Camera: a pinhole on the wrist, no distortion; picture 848 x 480 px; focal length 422.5 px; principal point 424.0 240.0 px. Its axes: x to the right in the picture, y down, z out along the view. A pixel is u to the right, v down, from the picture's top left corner.
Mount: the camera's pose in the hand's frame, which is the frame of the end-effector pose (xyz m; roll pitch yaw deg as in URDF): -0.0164 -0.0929 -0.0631 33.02 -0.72 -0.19
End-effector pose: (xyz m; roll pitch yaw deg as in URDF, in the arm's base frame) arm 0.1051 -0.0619 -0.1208 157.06 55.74 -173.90
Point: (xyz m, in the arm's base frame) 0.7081 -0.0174 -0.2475
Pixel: 267.5 383.3
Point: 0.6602 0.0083 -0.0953
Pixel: 126.8 432.2
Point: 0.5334 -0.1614 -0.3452
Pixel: 401.9 285.1
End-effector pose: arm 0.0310 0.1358 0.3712 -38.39 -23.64 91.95
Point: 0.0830 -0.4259 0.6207
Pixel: 59.6 275.8
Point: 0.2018 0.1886 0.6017
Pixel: 793.5 52.3
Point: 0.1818 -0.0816 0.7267
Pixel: 381.9 167.5
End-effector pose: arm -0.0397 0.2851 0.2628 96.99 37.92 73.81
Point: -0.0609 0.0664 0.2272
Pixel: 26.2 288.1
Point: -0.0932 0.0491 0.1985
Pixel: 31.1 150.0
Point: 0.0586 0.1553 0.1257
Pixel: 478.0 375.9
